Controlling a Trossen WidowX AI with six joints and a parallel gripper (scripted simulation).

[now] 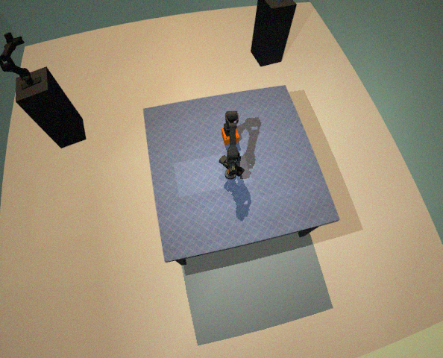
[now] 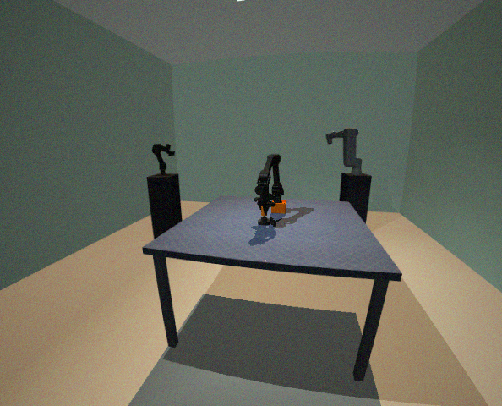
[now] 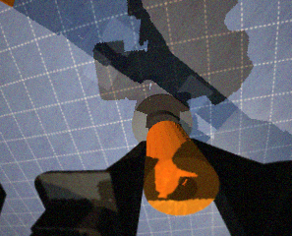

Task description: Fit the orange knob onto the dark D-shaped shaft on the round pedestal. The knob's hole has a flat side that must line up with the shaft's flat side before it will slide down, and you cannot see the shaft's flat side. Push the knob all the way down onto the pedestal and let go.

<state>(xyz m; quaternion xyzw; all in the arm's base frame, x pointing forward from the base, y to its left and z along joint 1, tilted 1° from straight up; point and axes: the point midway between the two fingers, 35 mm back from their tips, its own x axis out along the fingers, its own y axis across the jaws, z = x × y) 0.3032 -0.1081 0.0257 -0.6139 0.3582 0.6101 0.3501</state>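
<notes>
The orange knob is 20 mm above my gripper tip. The rest, counted from my gripper tip: dark shaft (40 mm below).
</notes>
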